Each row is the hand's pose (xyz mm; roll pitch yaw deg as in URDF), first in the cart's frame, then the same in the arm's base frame.
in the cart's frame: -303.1 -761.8 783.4 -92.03 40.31 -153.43
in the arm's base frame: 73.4 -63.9 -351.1 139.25 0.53 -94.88
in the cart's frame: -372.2 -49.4 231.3 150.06 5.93 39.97
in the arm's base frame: 18.8 -229.4 535.9 -88.33 -38.82 116.50
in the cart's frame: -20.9 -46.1 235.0 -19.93 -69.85 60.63
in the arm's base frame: -213.2 34.3 543.8 135.09 10.03 52.20
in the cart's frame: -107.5 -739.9 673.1 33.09 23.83 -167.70
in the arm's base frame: -121.4 21.8 -276.1 -87.86 -0.07 -74.51
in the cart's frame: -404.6 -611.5 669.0 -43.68 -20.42 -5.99
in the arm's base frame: 121.5 -162.1 -166.6 71.64 13.45 116.51
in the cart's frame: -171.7 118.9 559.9 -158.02 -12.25 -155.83
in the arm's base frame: 158.1 166.9 533.4 86.49 28.03 -47.96
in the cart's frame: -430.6 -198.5 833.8 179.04 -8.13 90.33
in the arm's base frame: 394.7 42.5 119.5 1.39 -53.74 40.07
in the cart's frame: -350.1 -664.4 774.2 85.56 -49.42 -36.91
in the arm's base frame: 134.1 -74.7 -261.8 168.85 43.81 89.79
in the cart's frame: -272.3 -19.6 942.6 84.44 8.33 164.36
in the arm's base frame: 423.7 279.3 229.1 -32.50 -16.57 -48.01
